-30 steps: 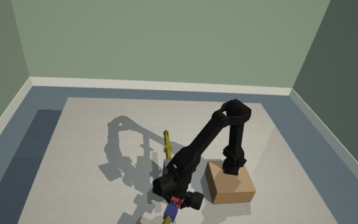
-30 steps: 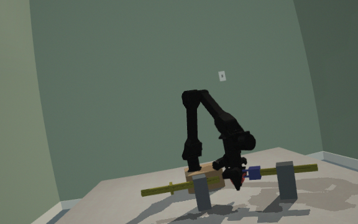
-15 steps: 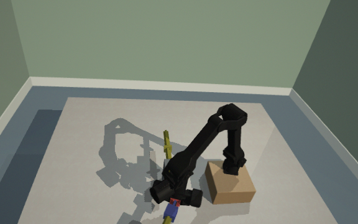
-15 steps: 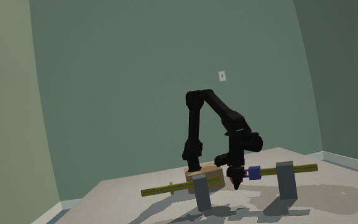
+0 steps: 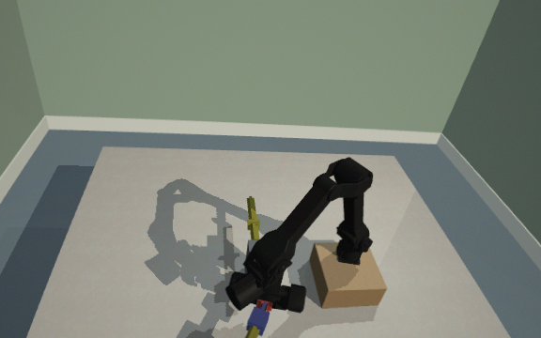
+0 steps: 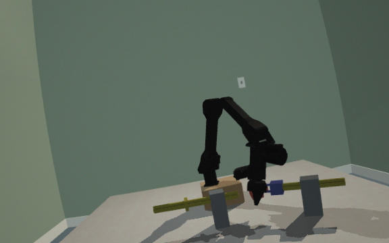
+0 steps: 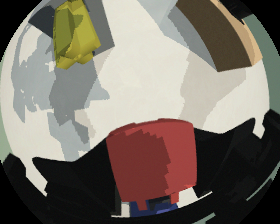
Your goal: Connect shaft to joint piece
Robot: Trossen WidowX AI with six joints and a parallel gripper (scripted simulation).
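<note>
Now: the red square joint piece 4 cm above my gripper tip and 1 cm to the left of it.
</note>
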